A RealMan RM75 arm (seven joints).
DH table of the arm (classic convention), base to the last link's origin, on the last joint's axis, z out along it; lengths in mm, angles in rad. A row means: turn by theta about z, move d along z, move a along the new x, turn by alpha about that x. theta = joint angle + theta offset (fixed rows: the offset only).
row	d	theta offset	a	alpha
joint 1	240.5	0.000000	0.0	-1.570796
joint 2	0.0	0.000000	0.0	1.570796
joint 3	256.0	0.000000	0.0	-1.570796
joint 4	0.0	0.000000	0.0	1.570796
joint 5	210.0	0.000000	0.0	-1.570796
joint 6	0.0	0.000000	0.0	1.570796
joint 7	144.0	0.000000	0.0	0.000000
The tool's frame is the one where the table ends.
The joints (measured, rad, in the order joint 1, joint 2, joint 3, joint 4, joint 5, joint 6, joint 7), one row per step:
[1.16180, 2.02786, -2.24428, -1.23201, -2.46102, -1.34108, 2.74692]
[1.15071, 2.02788, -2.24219, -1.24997, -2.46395, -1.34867, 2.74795]
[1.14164, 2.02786, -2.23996, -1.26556, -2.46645, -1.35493, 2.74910]
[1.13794, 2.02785, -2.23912, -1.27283, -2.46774, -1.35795, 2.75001]
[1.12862, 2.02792, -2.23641, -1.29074, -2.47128, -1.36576, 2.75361]
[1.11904, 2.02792, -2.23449, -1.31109, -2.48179, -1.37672, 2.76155]
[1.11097, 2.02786, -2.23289, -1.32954, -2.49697, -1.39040, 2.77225]
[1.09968, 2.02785, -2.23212, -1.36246, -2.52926, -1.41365, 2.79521]
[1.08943, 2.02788, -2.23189, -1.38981, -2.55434, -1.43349, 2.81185]
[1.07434, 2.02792, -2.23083, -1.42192, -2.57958, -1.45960, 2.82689]
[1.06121, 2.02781, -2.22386, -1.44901, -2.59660, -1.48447, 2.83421]
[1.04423, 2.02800, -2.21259, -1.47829, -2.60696, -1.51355, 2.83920]
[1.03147, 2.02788, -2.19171, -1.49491, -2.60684, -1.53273, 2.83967]
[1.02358, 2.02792, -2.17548, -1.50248, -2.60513, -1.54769, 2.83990]
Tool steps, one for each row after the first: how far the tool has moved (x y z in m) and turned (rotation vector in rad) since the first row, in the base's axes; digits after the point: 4 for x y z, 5 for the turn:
[0.0002, -0.0027, 0.0006, -0.00482, 0.00430, -0.00124]
[0.0001, -0.0050, 0.0012, -0.00855, 0.00881, -0.00200]
[-0.0001, -0.0060, 0.0015, -0.01003, 0.01074, -0.00197]
[-0.0006, -0.0085, 0.0023, -0.01238, 0.01605, -0.00330]
[-0.0010, -0.0106, 0.0038, -0.00863, 0.01839, -0.00280]
[-0.0010, -0.0119, 0.0057, 0.00088, 0.01645, -0.00217]
[-0.0019, -0.0135, 0.0093, 0.02388, 0.01289, 0.00361]
[-0.0023, -0.0151, 0.0122, 0.04115, 0.00974, 0.00799]
[-0.0017, -0.0176, 0.0159, 0.05722, 0.00445, 0.00906]
[-0.0016, -0.0194, 0.0198, 0.06819, 0.00171, 0.00676]
[-0.0008, -0.0221, 0.0242, 0.07449, 0.00073, -0.00397]
[-0.0009, -0.0225, 0.0283, 0.07912, 0.00902, -0.02274]
[-0.0004, -0.0222, 0.0312, 0.08304, 0.01245, -0.03984]

